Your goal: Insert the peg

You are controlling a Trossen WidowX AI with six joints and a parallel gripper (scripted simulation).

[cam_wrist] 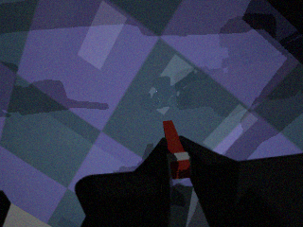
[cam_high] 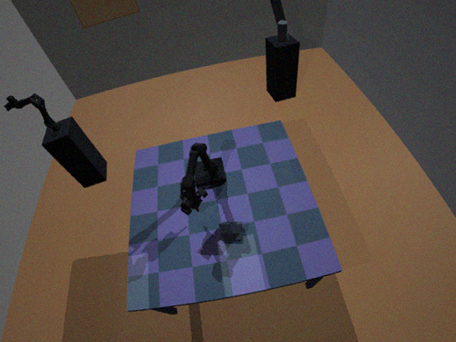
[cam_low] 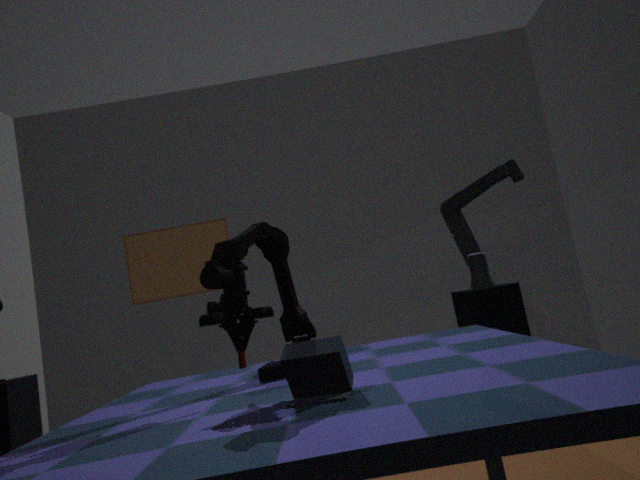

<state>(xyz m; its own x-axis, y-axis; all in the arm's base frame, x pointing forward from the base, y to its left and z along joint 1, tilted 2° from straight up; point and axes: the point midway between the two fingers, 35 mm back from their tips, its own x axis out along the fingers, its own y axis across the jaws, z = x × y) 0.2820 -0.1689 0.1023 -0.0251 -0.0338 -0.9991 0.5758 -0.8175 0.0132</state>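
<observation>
My gripper tip is 18 cm short of the sloped panel block, 16 cm to the right of it and 5 cm above it. From my gripper tip the other things lie so: red peg: 2 cm above.
</observation>
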